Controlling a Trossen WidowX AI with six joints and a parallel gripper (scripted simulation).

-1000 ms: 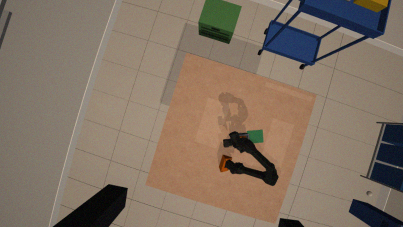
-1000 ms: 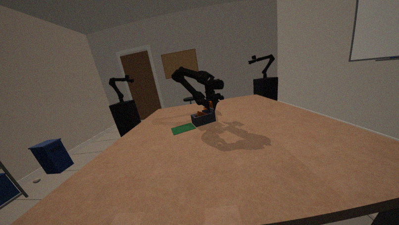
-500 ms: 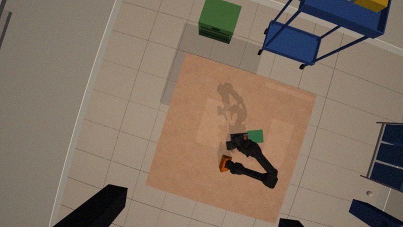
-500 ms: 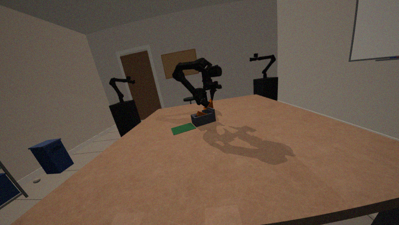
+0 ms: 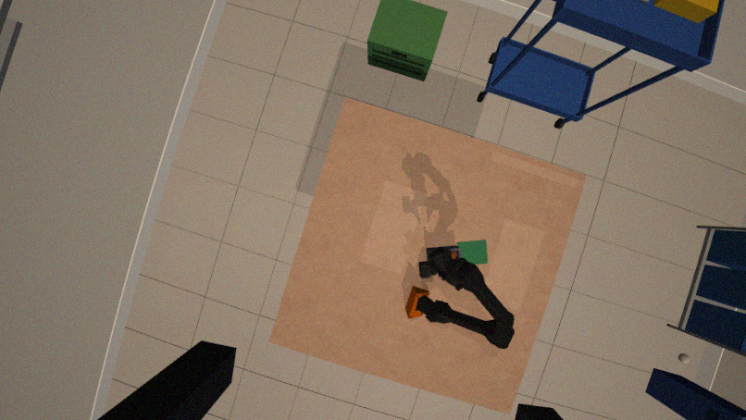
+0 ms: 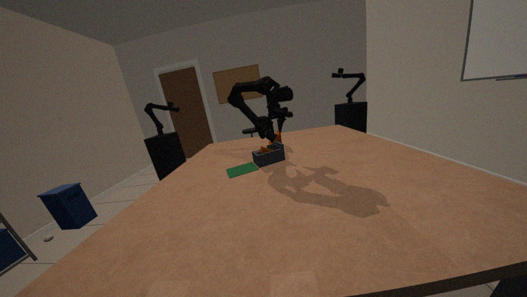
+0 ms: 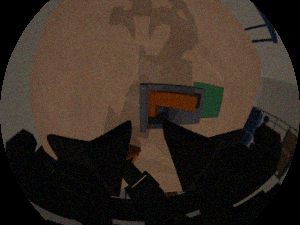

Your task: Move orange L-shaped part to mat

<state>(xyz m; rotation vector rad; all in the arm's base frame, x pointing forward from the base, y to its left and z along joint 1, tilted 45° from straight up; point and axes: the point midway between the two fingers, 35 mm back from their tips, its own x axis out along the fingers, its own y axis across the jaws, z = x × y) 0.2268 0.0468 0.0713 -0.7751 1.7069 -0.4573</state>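
Now: gripper tip 100 mm above the orange L-shaped part, 40 mm to the left of it and 10 mm short of it. The rest, counted from my gripper tip: green mat (210 mm to the right, 160 mm below, 50 mm ahead).
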